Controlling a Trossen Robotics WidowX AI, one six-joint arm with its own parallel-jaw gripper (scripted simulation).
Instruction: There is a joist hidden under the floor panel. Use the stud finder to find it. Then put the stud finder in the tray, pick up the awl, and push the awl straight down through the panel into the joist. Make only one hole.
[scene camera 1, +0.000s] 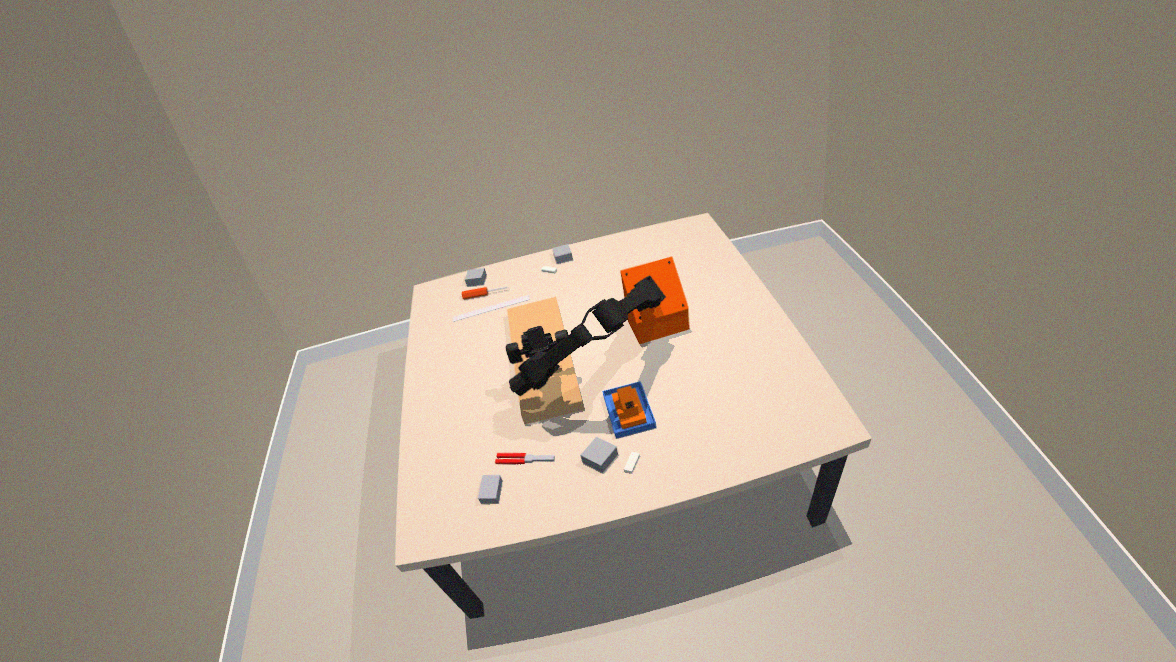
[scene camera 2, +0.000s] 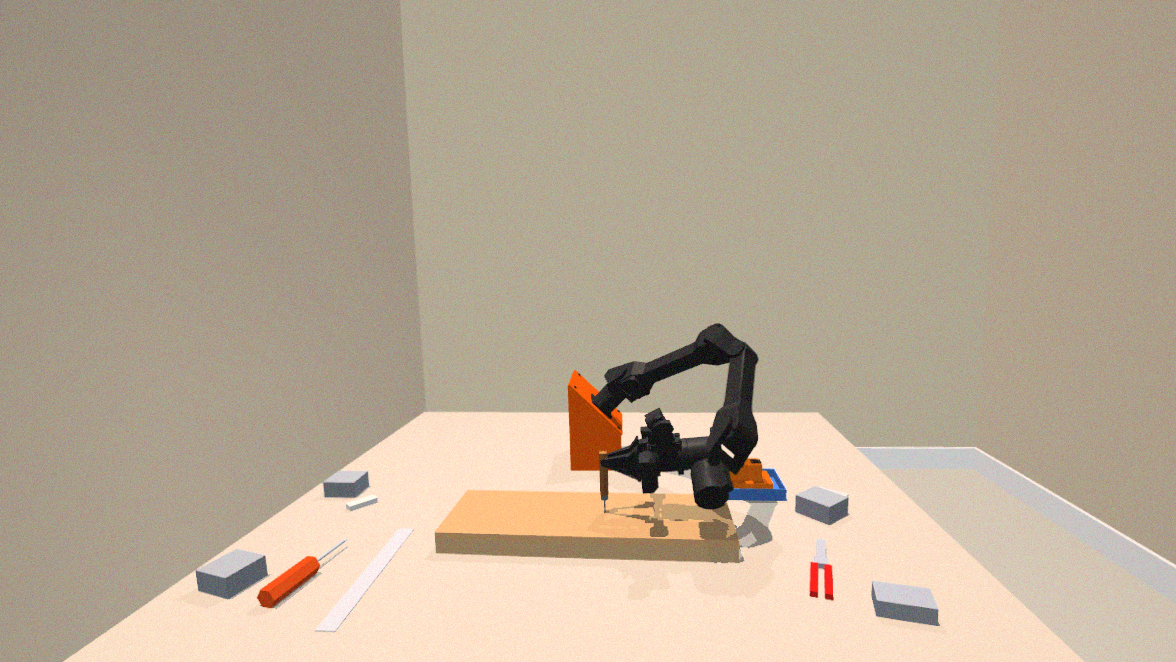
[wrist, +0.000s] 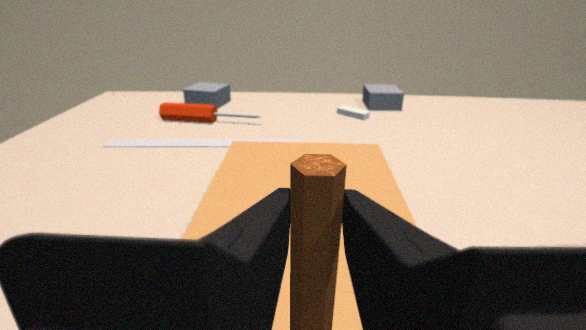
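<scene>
White ruler (wrist: 125, 142), 57 cm from the lens. The gripper (wrist: 316, 201), 12 cm from the lens.
</scene>
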